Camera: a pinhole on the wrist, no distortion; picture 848 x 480 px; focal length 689.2 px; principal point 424.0 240.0 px. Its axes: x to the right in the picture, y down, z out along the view. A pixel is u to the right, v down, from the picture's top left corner.
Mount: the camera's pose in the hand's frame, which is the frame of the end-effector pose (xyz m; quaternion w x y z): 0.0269 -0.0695 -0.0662 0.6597 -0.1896 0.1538 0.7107
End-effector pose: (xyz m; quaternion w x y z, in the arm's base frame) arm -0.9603 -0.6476 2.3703 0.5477 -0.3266 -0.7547 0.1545
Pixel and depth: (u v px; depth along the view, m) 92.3 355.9 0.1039
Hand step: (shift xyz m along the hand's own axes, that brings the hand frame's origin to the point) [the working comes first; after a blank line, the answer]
In the camera's frame: -0.0500 0.0175 0.1039

0.0055 -0.0662 0.0484
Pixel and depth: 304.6 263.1 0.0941
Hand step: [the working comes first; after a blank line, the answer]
In the camera's frame: -0.0163 0.0032 0.0941

0.0184 -0.0400 0.0243
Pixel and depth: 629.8 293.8 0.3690
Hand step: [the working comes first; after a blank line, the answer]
In the camera's frame: 0.1102 0.0288 0.3690

-0.0327 0.1980 0.2058
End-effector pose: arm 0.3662 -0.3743 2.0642 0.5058 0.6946 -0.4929 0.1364
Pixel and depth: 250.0 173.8 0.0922
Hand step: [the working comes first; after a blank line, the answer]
In the camera's frame: -0.0233 -0.0089 0.0922

0.0309 -0.0460 0.0263
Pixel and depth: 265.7 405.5 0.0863
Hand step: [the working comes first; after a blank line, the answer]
In the camera's frame: -0.0198 0.0207 0.0863

0.0017 -0.0482 0.0185
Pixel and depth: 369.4 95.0 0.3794
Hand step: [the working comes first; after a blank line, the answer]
In the camera's frame: -0.0301 -0.0798 0.3794

0.0829 0.0885 0.2847
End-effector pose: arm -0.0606 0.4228 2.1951 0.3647 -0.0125 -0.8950 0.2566
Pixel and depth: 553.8 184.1 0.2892
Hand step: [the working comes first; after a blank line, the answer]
In the camera's frame: 0.0545 -0.0235 0.2892

0.0279 0.1159 0.1635
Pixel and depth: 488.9 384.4 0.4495
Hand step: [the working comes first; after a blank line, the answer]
In the camera's frame: 0.0423 0.0942 0.4495

-0.0993 0.1707 0.3067
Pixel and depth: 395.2 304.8 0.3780
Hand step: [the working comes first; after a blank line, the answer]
In the camera's frame: -0.0158 0.0355 0.3780

-0.0328 0.0909 0.2731
